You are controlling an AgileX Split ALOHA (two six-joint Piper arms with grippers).
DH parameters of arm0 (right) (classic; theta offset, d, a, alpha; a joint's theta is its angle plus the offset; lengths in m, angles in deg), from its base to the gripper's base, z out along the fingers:
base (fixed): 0 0 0 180
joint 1: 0 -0.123 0 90
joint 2: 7.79 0 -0.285 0
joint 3: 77.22 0 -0.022 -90
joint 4: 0 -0.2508 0 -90
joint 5: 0 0 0.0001 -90
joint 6: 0 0.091 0 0
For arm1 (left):
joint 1: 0 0.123 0 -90
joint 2: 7.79 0 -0.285 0
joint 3: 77.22 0 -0.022 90
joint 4: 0 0.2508 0 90
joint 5: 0 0 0.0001 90
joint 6: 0 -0.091 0 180
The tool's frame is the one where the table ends.
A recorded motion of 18 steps. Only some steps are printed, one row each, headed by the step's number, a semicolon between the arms.
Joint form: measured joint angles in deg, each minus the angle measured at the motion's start. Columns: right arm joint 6, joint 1, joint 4, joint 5, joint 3, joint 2; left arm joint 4, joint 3, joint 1, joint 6, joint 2, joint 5.
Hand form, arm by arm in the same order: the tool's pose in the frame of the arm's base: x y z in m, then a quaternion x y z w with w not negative. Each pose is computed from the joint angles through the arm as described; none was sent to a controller.
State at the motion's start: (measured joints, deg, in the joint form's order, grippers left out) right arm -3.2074 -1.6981 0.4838 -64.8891 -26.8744 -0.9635; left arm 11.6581 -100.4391 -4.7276 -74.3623 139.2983 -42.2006
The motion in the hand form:
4: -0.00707 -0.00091 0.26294 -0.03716 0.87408 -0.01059 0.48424; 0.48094 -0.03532 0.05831 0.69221 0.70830 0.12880 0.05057
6: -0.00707 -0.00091 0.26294 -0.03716 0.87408 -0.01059 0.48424; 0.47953 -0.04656 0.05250 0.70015 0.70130 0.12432 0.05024
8: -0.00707 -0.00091 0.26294 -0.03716 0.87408 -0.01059 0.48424; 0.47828 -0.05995 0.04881 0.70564 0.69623 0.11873 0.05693
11: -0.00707 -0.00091 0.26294 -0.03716 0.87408 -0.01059 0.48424; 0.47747 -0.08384 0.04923 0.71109 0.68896 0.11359 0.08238
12: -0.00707 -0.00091 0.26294 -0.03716 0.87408 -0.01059 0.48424; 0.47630 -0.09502 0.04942 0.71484 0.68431 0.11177 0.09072
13: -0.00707 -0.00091 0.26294 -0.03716 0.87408 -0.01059 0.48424; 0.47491 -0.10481 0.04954 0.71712 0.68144 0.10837 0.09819
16: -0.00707 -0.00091 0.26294 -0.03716 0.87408 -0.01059 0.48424; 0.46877 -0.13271 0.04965 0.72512 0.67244 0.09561 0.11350
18: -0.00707 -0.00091 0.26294 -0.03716 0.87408 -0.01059 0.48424; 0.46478 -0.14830 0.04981 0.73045 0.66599 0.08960 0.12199
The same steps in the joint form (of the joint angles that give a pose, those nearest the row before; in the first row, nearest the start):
4: 0.00 0.00 0.00 0.00 0.00 0.00; 0.22 -0.06 -0.95 -0.66 1.34 0.61
6: 0.00 0.00 0.00 0.00 0.00 0.00; -0.04 -0.06 -2.26 -0.68 2.03 0.88
8: 0.00 0.00 0.00 0.00 0.00 0.00; -1.03 -0.06 -3.72 -0.68 2.48 1.49
11: 0.00 0.00 0.00 0.00 0.00 0.00; -3.31 -0.06 -6.21 -0.68 2.48 3.48
12: 0.00 0.00 0.00 0.00 0.00 0.00; -3.96 -0.06 -7.44 -0.56 2.48 4.11
13: 0.00 0.00 0.00 0.00 0.00 0.00; -4.80 -0.06 -8.50 -0.49 2.48 4.59
16: 0.00 0.00 0.00 0.00 0.00 0.00; -7.15 -0.06 -11.59 -0.44 2.48 5.26
18: 0.00 0.00 0.00 0.00 0.00 0.00; -8.28 -0.06 -13.34 -0.44 2.48 5.74

